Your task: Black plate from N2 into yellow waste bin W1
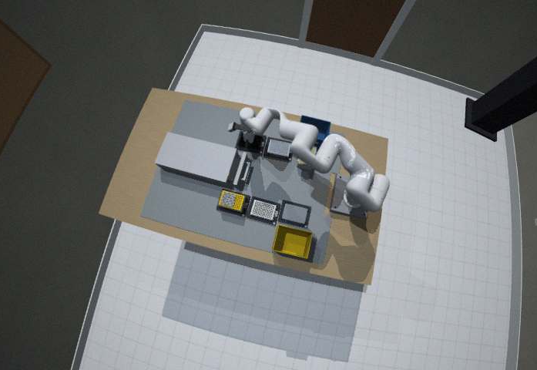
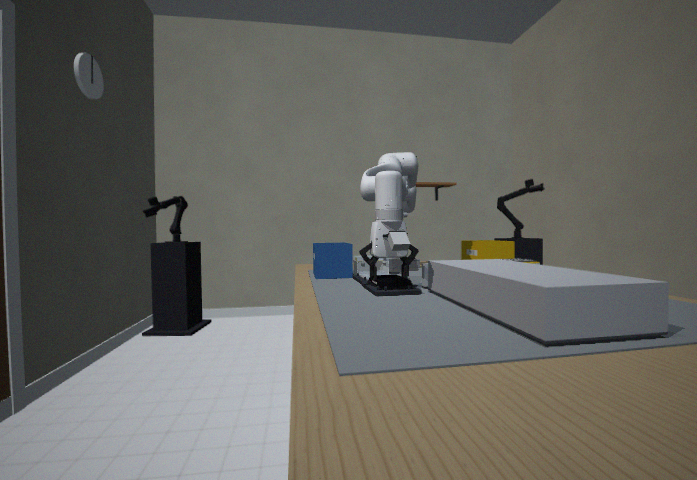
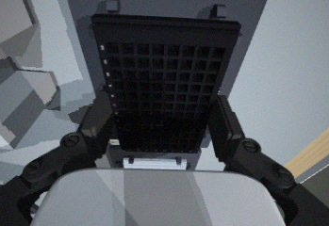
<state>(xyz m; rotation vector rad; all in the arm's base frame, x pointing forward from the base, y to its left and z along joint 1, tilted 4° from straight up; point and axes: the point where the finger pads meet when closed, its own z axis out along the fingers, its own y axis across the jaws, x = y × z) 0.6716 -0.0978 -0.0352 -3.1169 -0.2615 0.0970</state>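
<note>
My gripper is now 30 mm above the nest. From my hand the other things lie so: drawer: 90 mm ahead, 210 mm to the left, 10 mm below; then grey cooler: 160 mm ahead, 220 mm to the left, 10 mm below; then black plate: 10 mm below.
</note>
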